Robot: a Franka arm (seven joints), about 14 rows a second.
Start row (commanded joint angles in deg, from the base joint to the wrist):
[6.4 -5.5 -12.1 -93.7 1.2 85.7 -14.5]
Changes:
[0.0 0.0 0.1 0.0 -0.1 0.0 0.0]
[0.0 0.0 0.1 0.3 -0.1 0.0 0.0]
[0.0 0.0 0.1 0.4 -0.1 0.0 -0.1]
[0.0 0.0 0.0 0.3 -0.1 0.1 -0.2]
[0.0 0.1 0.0 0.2 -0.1 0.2 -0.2]
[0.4 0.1 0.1 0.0 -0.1 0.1 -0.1]
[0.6 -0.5 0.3 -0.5 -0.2 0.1 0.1]
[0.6 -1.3 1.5 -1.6 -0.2 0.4 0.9]
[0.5 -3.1 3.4 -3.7 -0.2 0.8 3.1]
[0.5 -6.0 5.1 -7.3 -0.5 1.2 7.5]
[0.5 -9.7 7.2 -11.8 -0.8 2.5 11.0]
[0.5 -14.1 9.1 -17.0 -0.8 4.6 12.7]
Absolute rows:
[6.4 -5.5 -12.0 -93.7 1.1 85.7 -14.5]
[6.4 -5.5 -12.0 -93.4 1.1 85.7 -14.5]
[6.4 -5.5 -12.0 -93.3 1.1 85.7 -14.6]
[6.4 -5.5 -12.1 -93.4 1.1 85.8 -14.7]
[6.4 -5.4 -12.1 -93.5 1.1 85.9 -14.7]
[6.8 -5.4 -12.0 -93.7 1.1 85.8 -14.6]
[7.0 -6.0 -11.8 -94.2 1.0 85.8 -14.4]
[7.0 -6.8 -10.6 -95.3 1.0 86.1 -13.6]
[6.9 -8.6 -8.7 -97.4 1.0 86.5 -11.4]
[6.9 -11.5 -7.0 -101.0 0.7 86.9 -7.0]
[6.9 -15.2 -4.9 -105.5 0.4 88.2 -3.5]
[6.9 -19.6 -3.0 -110.7 0.4 90.3 -1.8]

